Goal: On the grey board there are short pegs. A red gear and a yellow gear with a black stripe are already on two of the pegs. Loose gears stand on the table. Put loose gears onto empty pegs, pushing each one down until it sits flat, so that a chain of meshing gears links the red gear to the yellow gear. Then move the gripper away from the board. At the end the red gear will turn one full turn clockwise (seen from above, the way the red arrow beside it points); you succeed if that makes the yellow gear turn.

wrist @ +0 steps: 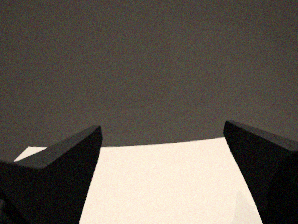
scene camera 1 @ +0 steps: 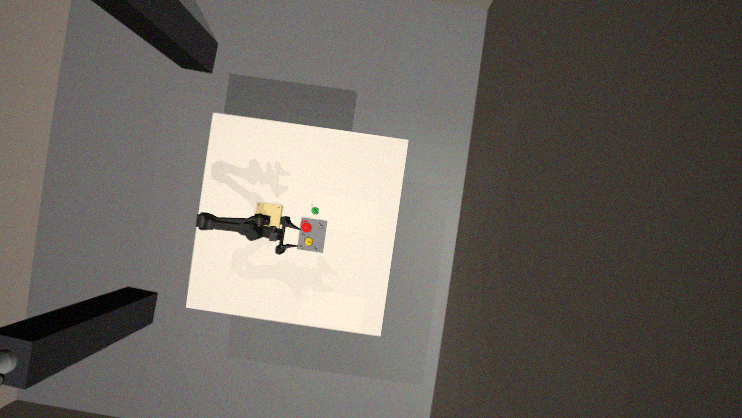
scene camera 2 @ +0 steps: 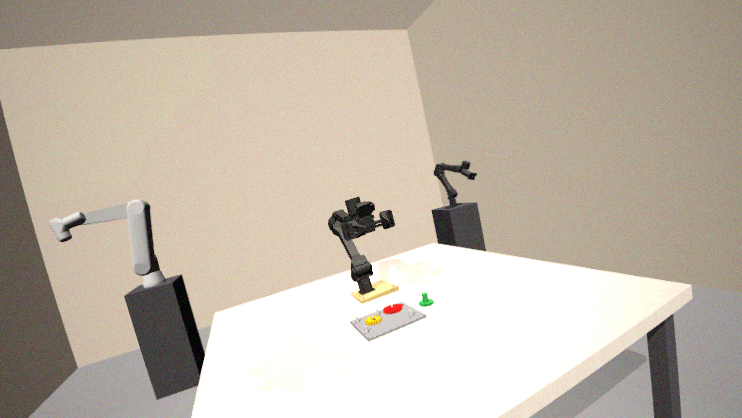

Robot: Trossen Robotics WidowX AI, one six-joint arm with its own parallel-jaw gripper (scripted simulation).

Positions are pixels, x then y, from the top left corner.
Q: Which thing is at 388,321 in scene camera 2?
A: A grey board.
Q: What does my gripper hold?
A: Nothing.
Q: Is my gripper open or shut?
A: Open.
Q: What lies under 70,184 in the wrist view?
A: My gripper.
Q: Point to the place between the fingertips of my gripper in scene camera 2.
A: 377,225
